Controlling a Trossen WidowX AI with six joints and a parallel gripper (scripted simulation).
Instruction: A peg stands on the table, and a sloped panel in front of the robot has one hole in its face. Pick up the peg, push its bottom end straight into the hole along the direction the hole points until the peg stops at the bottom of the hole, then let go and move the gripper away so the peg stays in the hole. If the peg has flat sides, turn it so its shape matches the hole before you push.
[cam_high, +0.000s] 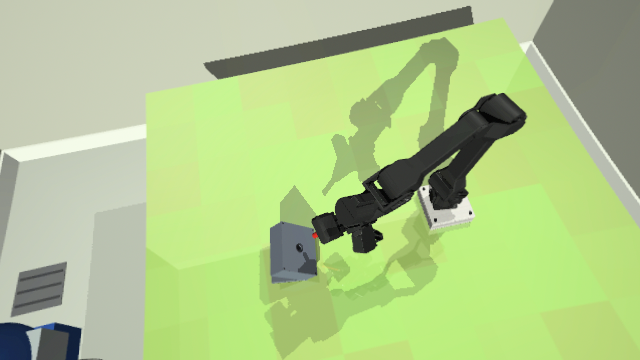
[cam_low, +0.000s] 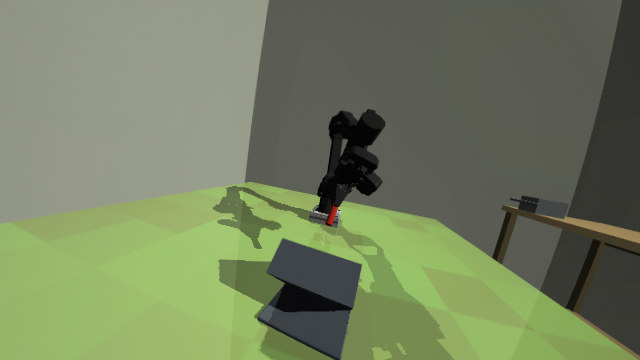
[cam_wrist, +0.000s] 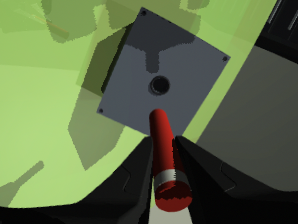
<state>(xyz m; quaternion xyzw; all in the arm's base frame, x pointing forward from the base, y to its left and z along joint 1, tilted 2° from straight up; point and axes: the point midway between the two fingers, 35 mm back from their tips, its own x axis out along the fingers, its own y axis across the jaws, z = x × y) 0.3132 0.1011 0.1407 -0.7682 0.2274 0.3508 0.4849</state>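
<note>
The grey sloped panel is 100 mm below my gripper tip, 90 mm ahead of it and 10 mm to the left of it. Round my gripper tip: red round peg 10 mm behind, 10 mm above.
</note>
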